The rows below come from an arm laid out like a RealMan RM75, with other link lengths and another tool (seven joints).
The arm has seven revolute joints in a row. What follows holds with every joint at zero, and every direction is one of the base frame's.
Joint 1 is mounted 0.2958 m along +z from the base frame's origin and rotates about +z.
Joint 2 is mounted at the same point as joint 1 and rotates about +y.
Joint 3 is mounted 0.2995 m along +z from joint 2 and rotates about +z.
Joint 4 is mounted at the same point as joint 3 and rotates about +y.
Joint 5 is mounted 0.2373 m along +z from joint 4 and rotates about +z.
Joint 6 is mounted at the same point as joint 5 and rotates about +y.
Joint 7 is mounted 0.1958 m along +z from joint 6 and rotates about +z.
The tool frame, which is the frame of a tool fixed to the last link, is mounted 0.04 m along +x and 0.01 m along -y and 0.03 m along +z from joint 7; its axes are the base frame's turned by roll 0, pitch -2.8 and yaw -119.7 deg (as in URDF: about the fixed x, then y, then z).
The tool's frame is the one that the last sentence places.
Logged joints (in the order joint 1, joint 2, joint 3, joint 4, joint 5, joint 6, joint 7), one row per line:
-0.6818, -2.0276, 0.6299, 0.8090, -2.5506, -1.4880, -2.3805
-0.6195, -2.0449, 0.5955, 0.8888, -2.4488, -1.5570, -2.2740
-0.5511, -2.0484, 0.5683, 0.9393, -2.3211, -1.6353, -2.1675
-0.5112, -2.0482, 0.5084, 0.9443, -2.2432, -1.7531, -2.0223
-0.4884, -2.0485, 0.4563, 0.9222, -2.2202, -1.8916, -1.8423
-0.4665, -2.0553, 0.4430, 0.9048, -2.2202, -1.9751, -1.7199
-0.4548, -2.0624, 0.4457, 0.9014, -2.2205, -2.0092, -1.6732
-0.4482, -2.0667, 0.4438, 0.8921, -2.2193, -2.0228, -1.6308
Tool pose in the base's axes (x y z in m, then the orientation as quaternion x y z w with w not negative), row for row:
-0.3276, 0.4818, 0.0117, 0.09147, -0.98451, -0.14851, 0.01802
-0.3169, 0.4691, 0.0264, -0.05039, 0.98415, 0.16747, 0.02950
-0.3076, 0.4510, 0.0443, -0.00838, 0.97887, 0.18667, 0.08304
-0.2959, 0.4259, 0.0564, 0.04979, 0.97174, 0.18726, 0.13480
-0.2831, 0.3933, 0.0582, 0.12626, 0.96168, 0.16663, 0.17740
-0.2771, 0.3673, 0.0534, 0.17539, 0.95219, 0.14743, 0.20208
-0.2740, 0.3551, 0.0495, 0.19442, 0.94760, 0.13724, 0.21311
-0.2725, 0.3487, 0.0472, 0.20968, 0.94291, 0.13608, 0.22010
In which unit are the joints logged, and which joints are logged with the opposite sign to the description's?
The joints are logged in radians. Opposite sign: joint 5, joint 6.
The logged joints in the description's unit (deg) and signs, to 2 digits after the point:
-39.06, -116.17, 36.09, 46.35, 146.14, 85.26, -136.39
-35.49, -117.16, 34.12, 50.92, 140.31, 89.21, -130.29
-31.58, -117.36, 32.56, 53.82, 132.99, 93.70, -124.19
-29.29, -117.35, 29.13, 54.10, 128.53, 100.45, -115.87
-27.98, -117.37, 26.14, 52.84, 127.21, 108.38, -105.56
-26.73, -117.76, 25.38, 51.84, 127.21, 113.16, -98.54
-26.06, -118.17, 25.54, 51.65, 127.23, 115.12, -95.87
-25.68, -118.41, 25.43, 51.11, 127.16, 115.90, -93.44

